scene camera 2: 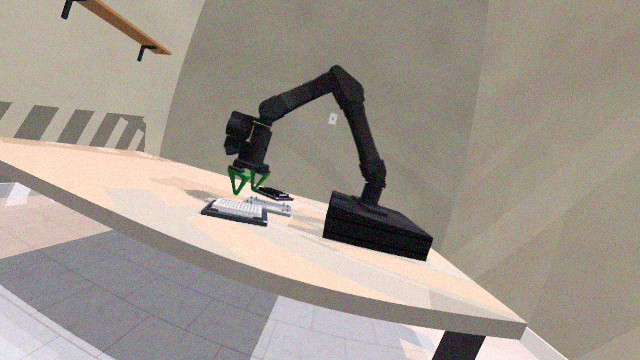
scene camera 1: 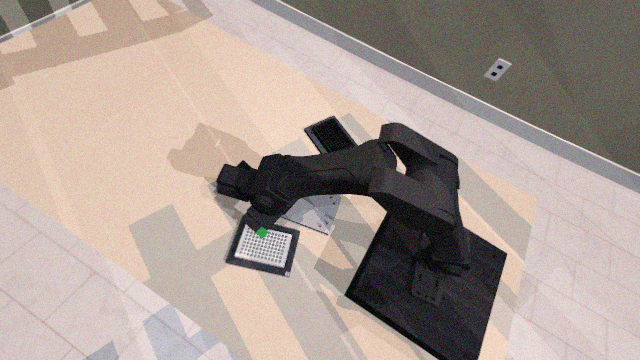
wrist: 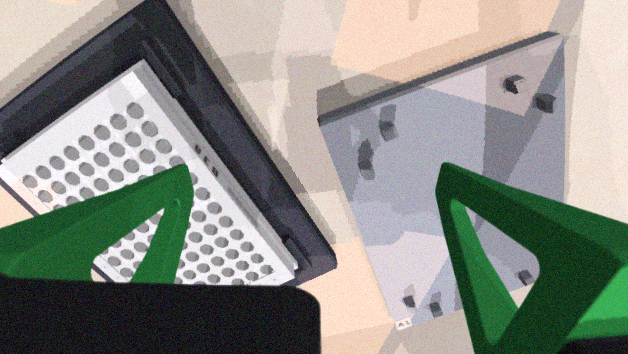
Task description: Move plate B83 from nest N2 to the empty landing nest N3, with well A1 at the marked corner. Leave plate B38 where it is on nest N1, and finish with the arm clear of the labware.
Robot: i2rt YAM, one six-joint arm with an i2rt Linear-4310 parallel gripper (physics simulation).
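Observation:
A white 96-well plate (scene camera 1: 265, 247) (scene camera 2: 237, 207) (wrist: 112, 132) sits in a dark nest (scene camera 1: 293, 246) (wrist: 235, 145). Its side label is too blurred to read surely, so I cannot tell whether it is B83. A grey nest with small pegs (scene camera 1: 316, 214) (scene camera 2: 274, 205) (wrist: 425, 130) is empty beside it; its A1 mark (wrist: 403, 324) shows at a corner. A black plate (scene camera 1: 331, 136) (scene camera 2: 274, 193) lies in another dark holder, its label unreadable. My gripper (scene camera 1: 261, 232) (scene camera 2: 246, 190) (wrist: 314, 177) is open and empty, above the gap between the white plate and the grey nest.
The arm's black base block (scene camera 1: 425, 295) (scene camera 2: 377, 230) stands on the table (scene camera 1: 115, 115) (scene camera 2: 165, 215). The forearm passes over part of the grey nest and beside the black plate in scene camera 1's view. A wooden shelf (scene camera 2: 122, 25) is on the wall.

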